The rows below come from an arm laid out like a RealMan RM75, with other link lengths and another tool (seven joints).
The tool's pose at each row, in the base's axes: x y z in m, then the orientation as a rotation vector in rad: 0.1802, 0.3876, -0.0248, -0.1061, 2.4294, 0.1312; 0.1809, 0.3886, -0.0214, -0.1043, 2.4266, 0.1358; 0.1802, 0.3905, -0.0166, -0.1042, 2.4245, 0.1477; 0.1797, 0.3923, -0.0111, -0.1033, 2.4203, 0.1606; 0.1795, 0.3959, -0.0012, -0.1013, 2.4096, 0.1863; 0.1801, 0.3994, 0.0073, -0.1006, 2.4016, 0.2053; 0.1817, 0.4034, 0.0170, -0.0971, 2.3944, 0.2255; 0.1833, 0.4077, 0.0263, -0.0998, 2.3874, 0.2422; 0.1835, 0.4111, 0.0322, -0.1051, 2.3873, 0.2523
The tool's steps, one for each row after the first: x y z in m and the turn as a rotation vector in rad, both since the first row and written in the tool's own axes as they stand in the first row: -0.0028, 0.0011, -0.0020, -0.0029, -0.0029, 0.0023; -0.0055, 0.0034, -0.0058, -0.0115, -0.0048, 0.0055; -0.0087, 0.0056, -0.0101, -0.0206, -0.0089, 0.0093; -0.0152, 0.0099, -0.0173, -0.0389, -0.0192, 0.0169; -0.0213, 0.0138, -0.0229, -0.0526, -0.0267, 0.0221; -0.0290, 0.0183, -0.0287, -0.0665, -0.0334, 0.0296; -0.0365, 0.0230, -0.0341, -0.0796, -0.0395, 0.0317; -0.0406, 0.0267, -0.0381, -0.0884, -0.0388, 0.0306
